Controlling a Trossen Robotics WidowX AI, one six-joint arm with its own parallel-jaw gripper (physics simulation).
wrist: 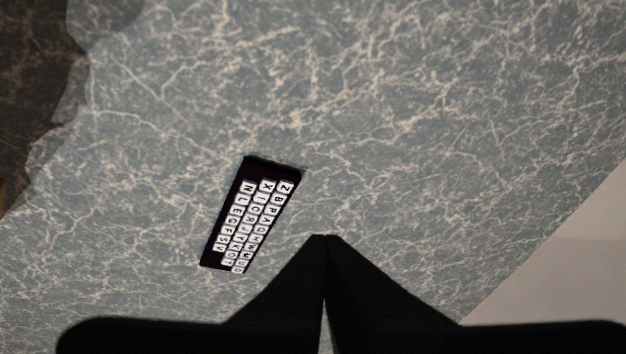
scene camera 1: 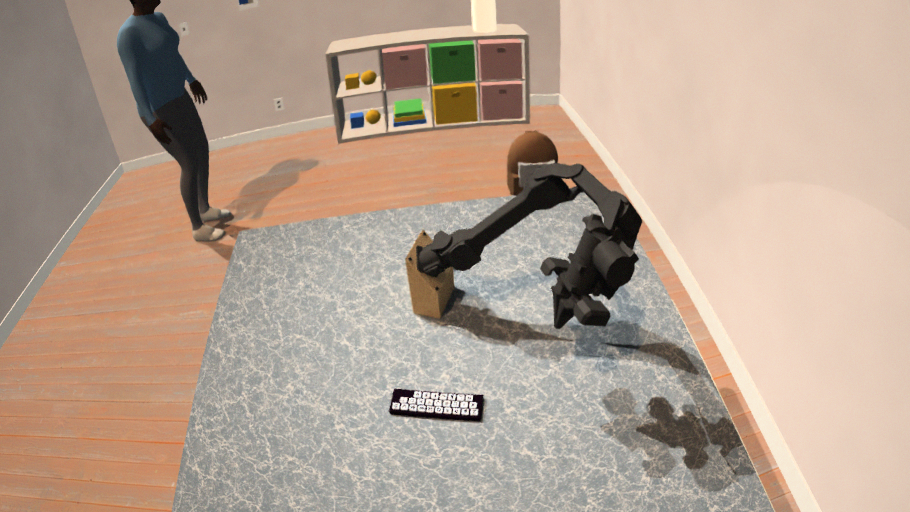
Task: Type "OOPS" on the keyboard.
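Pixels of known places: gripper, fingertip midpoint: [wrist: 323, 247] [scene camera 1: 556, 328]; arm's base, origin of the base link: [scene camera 1: 426, 261].
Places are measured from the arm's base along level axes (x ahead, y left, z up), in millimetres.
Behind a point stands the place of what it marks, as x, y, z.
A small black keyboard [scene camera 1: 436, 417] {366, 3, -131} [wrist: 256, 170] {330, 98, -125} with three rows of white letter keys lies flat on the grey-blue surface. In the wrist view it stands slanted, left of the fingertips, with its letters turned sideways. A P key [wrist: 273, 210] {359, 46, -120} and an S key [wrist: 224, 239] {310, -17, -120} can be made out; which small round letter is the O is hard to tell. My gripper [scene camera 1: 559, 324] {324, 246, 85} [wrist: 323, 247] {324, 246, 85} is shut and empty, with its fingertips together. In the scene view it hangs above the surface, to the right of and behind the keyboard, well apart from it.
The arm's wooden base block [scene camera 1: 430, 294] {53, 4, -57} stands behind the keyboard. A brown rounded object [scene camera 1: 532, 147] is behind the arm. A shelf unit [scene camera 1: 425, 39] stands at the back wall and a person [scene camera 1: 152, 66] at the left. A pale wall [scene camera 1: 795, 127] runs along the right.
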